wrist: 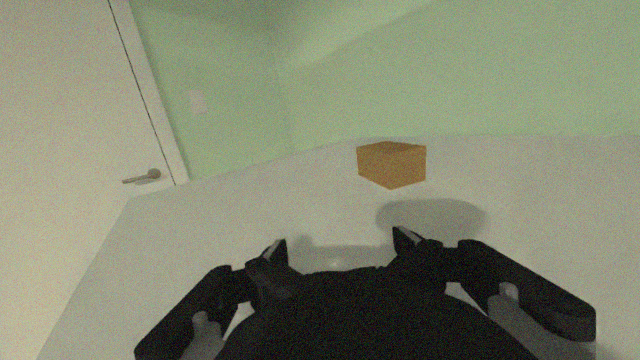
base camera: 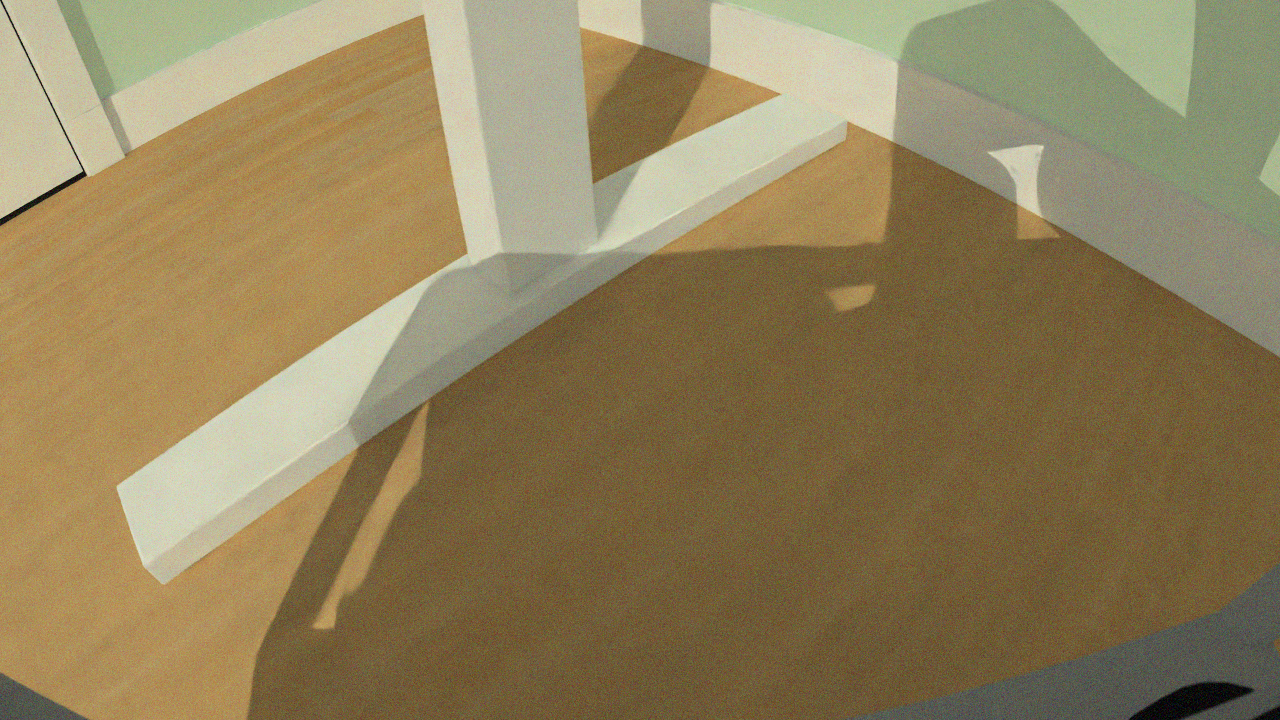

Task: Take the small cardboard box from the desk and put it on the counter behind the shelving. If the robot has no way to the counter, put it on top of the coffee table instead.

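Places are measured from the arm's base along level axes (x right, y ahead, z up), in metres.
Pixels of known places: gripper, fingertip midpoint: (wrist: 339, 244).
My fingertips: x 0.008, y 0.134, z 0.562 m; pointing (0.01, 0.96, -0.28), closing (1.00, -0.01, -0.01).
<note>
For each thing: its top centre in the pictures, then the offset to it from my fingertips. "spot": a spot on its surface instead. Level surfaces: height alone.
- small cardboard box, top centre: (wrist: 387, 146) dz +0.041, dx +0.094, dy +0.164 m
- white desk top, surface height: dz -0.009 m
- desk leg, surface spot: (base camera: 537, 134) spot: dz -0.826, dx -0.053, dy +0.369 m
- lever handle, surface spot: (wrist: 142, 176) spot: dz -0.029, dx -0.804, dy +0.657 m
- wooden floor, surface height: dz -0.959 m
The small cardboard box (wrist: 391, 165) stands upright on the white desk top (wrist: 540, 200), near the desk's far edge by the green wall, right of centre in the wrist view. My gripper (wrist: 339, 244) is open, with nothing between its fingers. It is above the desk top, on the near side of the box and apart from it, with the box beyond the right fingertip. In the base camera view a desk leg (base camera: 537, 134) stands on its long white foot (base camera: 268, 402). The counter, the shelving and the coffee table do not show in these views.
A white door (wrist: 60, 125) with a lever handle (wrist: 142, 176) is at the left, beyond the desk's edge. The green wall (wrist: 475, 70) rises behind the desk. A pale baseboard (base camera: 1118, 223) runs along the right of the wooden floor (base camera: 805, 492).
</note>
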